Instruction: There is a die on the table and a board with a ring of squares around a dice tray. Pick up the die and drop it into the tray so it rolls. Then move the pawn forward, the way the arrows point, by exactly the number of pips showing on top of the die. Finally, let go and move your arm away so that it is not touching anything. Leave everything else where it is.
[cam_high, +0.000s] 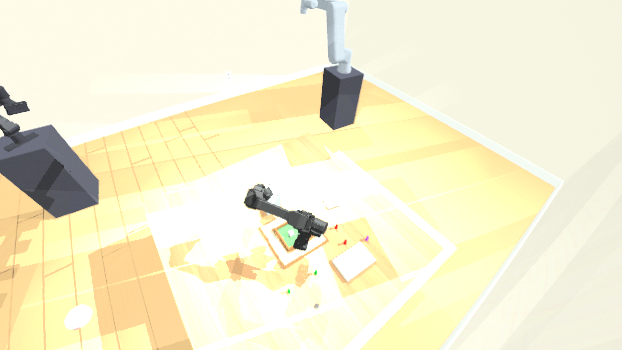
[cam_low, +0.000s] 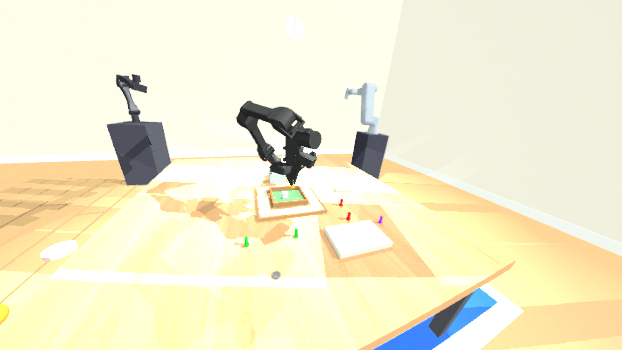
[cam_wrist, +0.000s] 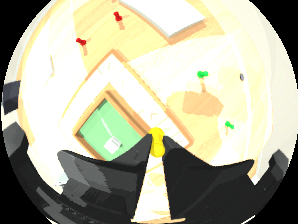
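My gripper tip is now 120 mm past the white die, 10 mm to the left of it and 110 mm above it. Also, from my gripper tip: white slab (180 mm ahead, 210 mm to the left, 130 mm below); yellow pawn (right at my gripper tip); purple pawn (110 mm ahead, 350 mm to the left, 120 mm below).
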